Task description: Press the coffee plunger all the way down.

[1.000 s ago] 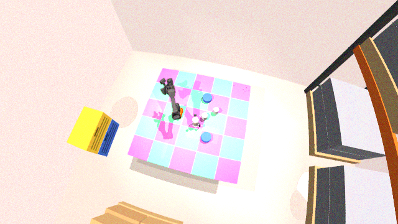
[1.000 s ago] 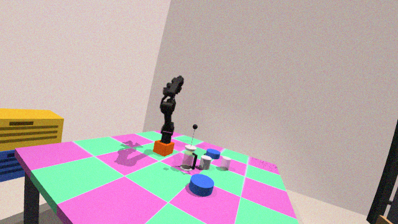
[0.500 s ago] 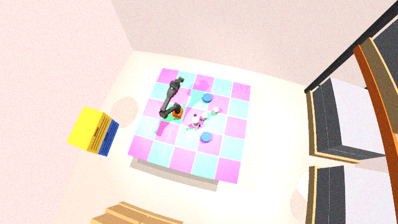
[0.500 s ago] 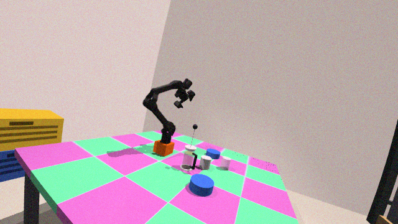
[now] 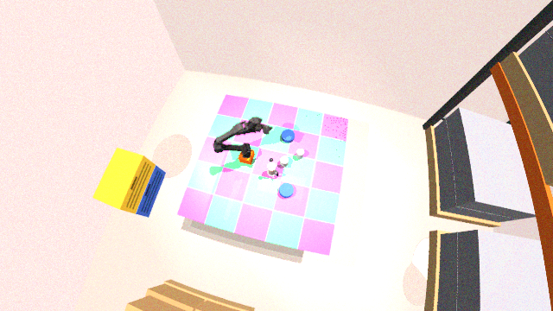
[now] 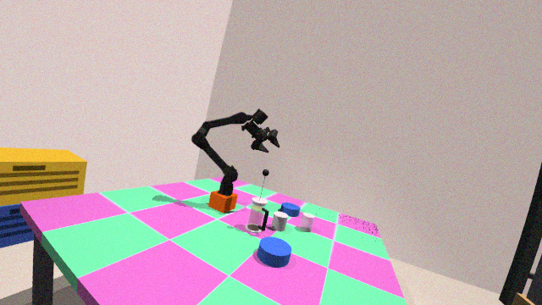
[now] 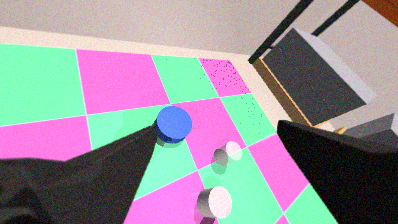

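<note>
Right now the coffee press is 50 mm ahead of my gripper tip, 240 mm to the right of it and 230 mm below it.
</note>
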